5 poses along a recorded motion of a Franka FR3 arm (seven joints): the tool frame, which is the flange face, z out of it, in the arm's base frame.
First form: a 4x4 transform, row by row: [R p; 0 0 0 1], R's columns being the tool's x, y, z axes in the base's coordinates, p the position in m. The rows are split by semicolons.
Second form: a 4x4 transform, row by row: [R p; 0 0 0 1], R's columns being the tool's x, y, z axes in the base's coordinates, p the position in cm. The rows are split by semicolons. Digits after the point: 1 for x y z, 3 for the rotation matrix.
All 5 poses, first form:
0.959 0.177 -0.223 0.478; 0.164 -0.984 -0.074 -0.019; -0.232 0.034 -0.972 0.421; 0 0 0 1
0.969 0.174 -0.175 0.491; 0.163 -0.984 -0.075 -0.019; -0.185 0.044 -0.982 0.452; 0 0 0 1
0.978 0.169 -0.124 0.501; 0.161 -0.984 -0.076 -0.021; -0.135 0.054 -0.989 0.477; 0 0 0 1
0.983 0.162 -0.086 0.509; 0.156 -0.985 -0.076 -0.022; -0.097 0.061 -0.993 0.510; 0 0 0 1
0.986 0.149 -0.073 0.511; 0.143 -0.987 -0.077 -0.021; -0.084 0.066 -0.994 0.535; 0 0 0 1
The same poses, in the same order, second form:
0.959 0.177 -0.223 47.8; 0.164 -0.984 -0.074 -1.9; -0.232 0.034 -0.972 42.1; 0 0 0 1
0.969 0.174 -0.175 49.1; 0.163 -0.984 -0.075 -1.9; -0.185 0.044 -0.982 45.2; 0 0 0 1
0.978 0.169 -0.124 50.1; 0.161 -0.984 -0.076 -2.1; -0.135 0.054 -0.989 47.7; 0 0 0 1
0.983 0.162 -0.086 50.9; 0.156 -0.985 -0.076 -2.2; -0.097 0.061 -0.993 51.0; 0 0 0 1
0.986 0.149 -0.073 51.1; 0.143 -0.987 -0.077 -2.1; -0.084 0.066 -0.994 53.5; 0 0 0 1

